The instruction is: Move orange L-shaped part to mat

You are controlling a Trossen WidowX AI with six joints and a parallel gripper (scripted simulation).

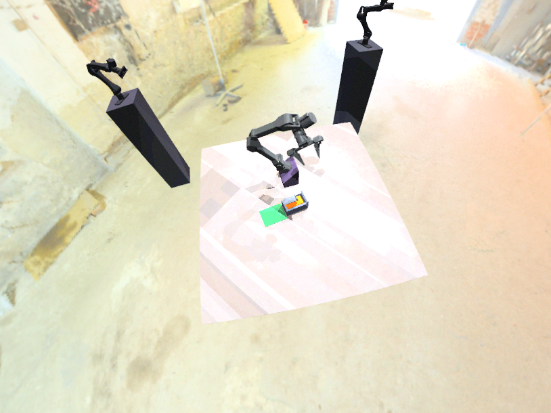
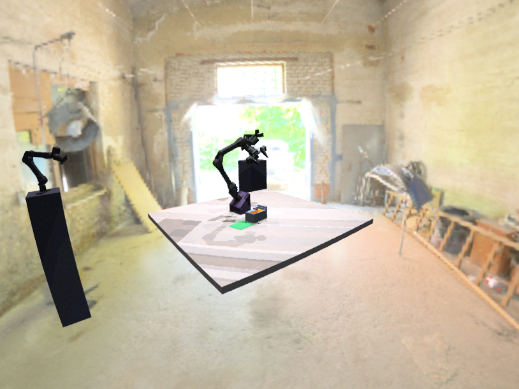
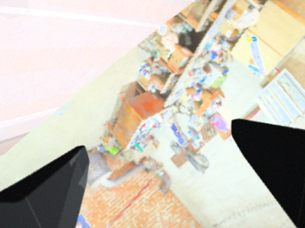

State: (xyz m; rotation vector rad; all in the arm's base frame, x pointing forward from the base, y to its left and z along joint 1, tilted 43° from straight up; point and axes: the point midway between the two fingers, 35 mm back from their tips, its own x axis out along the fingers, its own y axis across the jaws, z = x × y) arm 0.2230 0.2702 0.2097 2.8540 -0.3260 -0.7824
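My gripper tip is now 38 cm above the orange L-shaped part, 8 cm to the left of it and 1 cm past it. From my gripper tip the other things lie so: green mat: 44 cm below, 24 cm to the right, 1 cm ahead.
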